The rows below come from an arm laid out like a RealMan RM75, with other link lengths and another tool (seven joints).
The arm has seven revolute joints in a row. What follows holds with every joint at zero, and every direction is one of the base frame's. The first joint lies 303 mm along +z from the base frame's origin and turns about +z. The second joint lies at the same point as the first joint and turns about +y. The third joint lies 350.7 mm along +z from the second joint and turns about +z. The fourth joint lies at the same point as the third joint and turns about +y. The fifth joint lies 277.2 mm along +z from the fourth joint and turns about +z. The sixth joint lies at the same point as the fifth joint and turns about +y. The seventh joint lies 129.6 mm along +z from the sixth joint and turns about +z. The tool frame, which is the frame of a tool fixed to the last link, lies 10 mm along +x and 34 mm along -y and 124 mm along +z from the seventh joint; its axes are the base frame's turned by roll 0, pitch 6.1 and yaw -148.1 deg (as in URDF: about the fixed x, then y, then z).
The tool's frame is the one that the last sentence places.
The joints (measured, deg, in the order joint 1, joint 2, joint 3, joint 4, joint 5, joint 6, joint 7), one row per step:
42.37 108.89 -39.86 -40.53 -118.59 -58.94 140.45
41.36 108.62 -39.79 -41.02 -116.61 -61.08 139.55
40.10 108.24 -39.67 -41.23 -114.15 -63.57 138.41
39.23 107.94 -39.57 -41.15 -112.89 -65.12 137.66
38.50 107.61 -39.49 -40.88 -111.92 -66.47 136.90
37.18 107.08 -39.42 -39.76 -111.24 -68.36 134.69
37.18 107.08 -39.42 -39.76 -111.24 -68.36 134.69
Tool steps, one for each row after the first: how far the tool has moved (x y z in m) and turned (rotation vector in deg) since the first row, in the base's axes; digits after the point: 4 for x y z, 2 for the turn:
-0.0006 -0.0071 0.0025 -0.53 1.30 1.15
0.0003 -0.0166 0.0049 -1.14 2.98 2.39
0.0034 -0.0237 0.0061 -1.65 3.82 2.95
0.0071 -0.0303 0.0069 -2.18 4.41 3.40
0.0203 -0.0437 0.0042 -3.47 4.15 3.91
0.0203 -0.0437 0.0042 -3.47 4.15 3.91

